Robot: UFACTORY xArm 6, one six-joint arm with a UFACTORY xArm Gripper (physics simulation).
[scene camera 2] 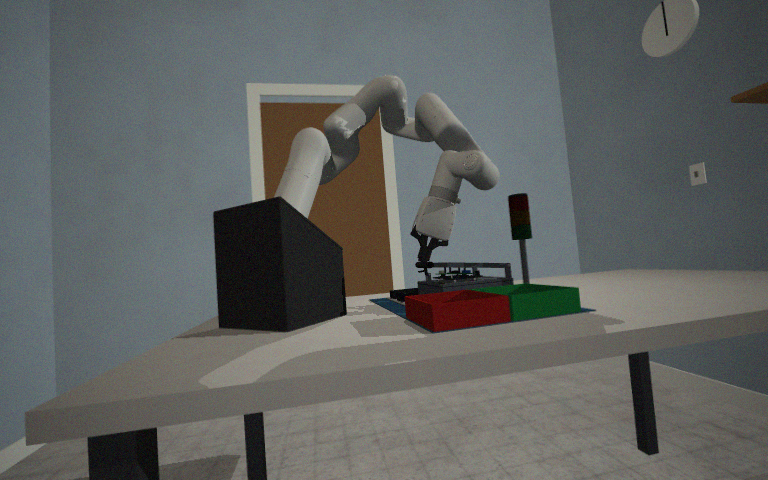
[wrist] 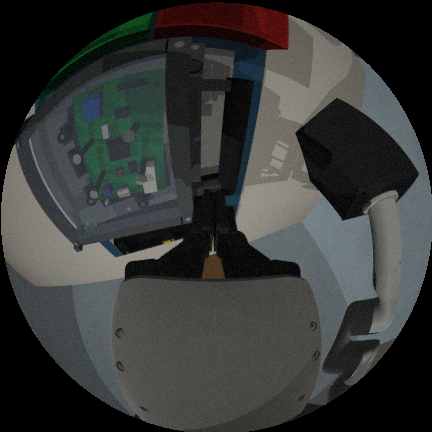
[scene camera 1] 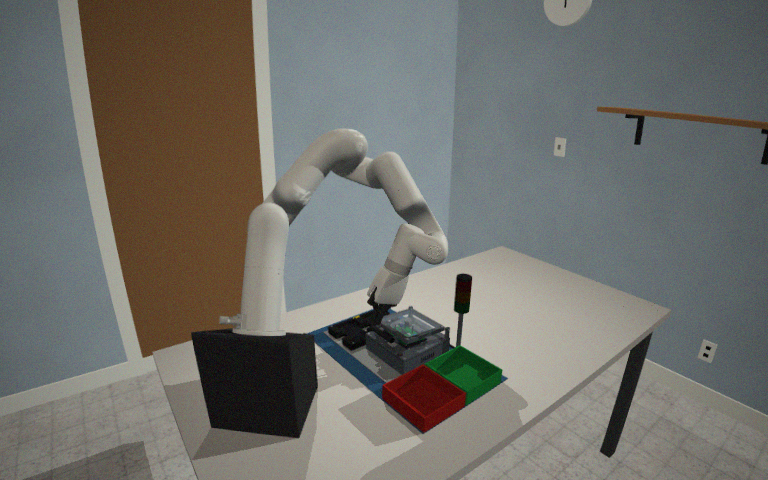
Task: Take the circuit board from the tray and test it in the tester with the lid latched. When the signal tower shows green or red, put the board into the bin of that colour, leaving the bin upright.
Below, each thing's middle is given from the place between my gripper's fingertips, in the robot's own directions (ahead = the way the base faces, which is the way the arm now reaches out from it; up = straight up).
The clear lid (wrist: pixel 110 158) lies 80 mm ahead of my hand, 40 mm to the right of it and 20 mm below it. The rest, counted from my hand: green bin (scene camera 2: pixel 526 301) 160 mm ahead, 220 mm to the right, 90 mm below; then red bin (scene camera 2: pixel 442 311) 20 mm ahead, 260 mm to the right, 90 mm below.
